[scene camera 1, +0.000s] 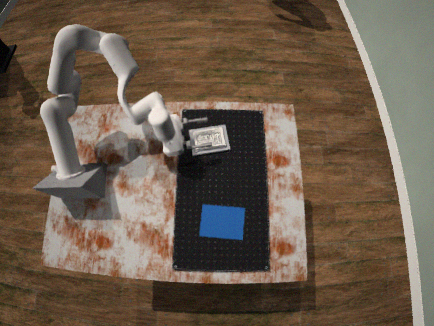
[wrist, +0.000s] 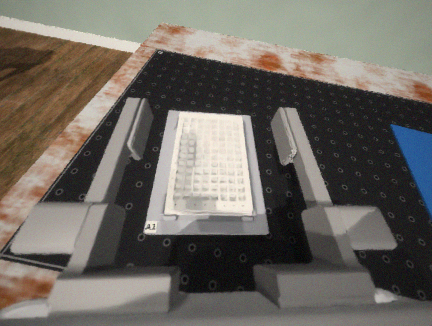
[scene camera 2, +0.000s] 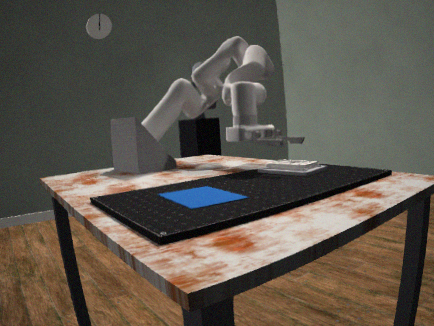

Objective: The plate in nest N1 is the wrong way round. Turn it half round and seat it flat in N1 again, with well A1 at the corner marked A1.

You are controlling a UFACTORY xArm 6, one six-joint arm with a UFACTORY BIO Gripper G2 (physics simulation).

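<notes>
The white well plate (scene camera 1: 209,138) (scene camera 2: 295,162) (wrist: 210,165) lies in the grey nest (scene camera 1: 212,152) (scene camera 2: 272,170) (wrist: 210,228), its long sides roughly along the nest's. It looks about level; full seating cannot be told. The nest's A1 label (wrist: 150,227) is at the near left corner in the wrist view. The plate's own lettering is too blurred to tell where well A1 is. My gripper (scene camera 1: 204,132) (scene camera 2: 295,140) (wrist: 211,132) is open and empty, raised above the plate, with one finger out past each long side. Neither finger touches the plate.
The nest stands on a black perforated board (scene camera 1: 220,185) (scene camera 2: 280,200) (wrist: 320,105). A flat blue rectangle (scene camera 1: 222,222) (scene camera 2: 202,197) (wrist: 417,165) lies on the same board, to the right of the nest in the wrist view. The arm's grey wedge base (scene camera 1: 75,182) (scene camera 2: 125,145) stands on the rust-stained table (scene camera 1: 125,250) (scene camera 2: 240,250).
</notes>
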